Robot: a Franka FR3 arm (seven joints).
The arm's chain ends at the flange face. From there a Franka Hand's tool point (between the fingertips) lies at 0.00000 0.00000 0.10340 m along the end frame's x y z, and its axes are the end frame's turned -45 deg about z.
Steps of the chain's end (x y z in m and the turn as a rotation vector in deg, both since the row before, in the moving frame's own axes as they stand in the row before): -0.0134, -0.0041, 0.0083, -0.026, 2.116, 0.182; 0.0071, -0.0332, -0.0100, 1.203, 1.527, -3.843; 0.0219, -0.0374, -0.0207, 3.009, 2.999, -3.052; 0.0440, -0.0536, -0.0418, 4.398, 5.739, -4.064; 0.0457, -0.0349, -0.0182, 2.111, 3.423, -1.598; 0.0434, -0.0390, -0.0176, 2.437, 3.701, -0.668; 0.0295, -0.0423, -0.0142, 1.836, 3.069, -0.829; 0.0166, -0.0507, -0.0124, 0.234, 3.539, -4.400; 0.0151, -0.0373, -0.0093, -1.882, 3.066, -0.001; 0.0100, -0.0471, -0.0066, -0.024, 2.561, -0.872; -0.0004, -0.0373, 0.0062, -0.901, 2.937, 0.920; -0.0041, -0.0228, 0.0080, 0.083, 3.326, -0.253
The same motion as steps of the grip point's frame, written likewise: -0.0039, -0.0096, 0.0082, -1.515, 1.478, 0.182; 0.0320, -0.0182, -0.0101, -0.229, 1.930, -3.843; 0.0496, -0.0112, -0.0210, 0.007, 4.248, -3.052; 0.0820, -0.0055, -0.0426, -0.948, 7.168, -4.064; 0.0641, 0.0092, -0.0185, -0.928, 3.913, -1.598; 0.0661, 0.0047, -0.0179, -0.894, 4.340, -0.668; 0.0570, -0.0075, -0.0144, -0.872, 3.468, -0.829; 0.0526, -0.0201, -0.0126, -2.337, 2.668, -4.400; 0.0386, -0.0094, -0.0095, -3.499, 0.837, -0.001; 0.0436, -0.0230, -0.0067, -1.828, 1.794, -0.872; 0.0286, -0.0217, 0.0061, -2.714, 1.440, 0.920; 0.0176, -0.0149, 0.0078, -2.293, 2.411, -0.253
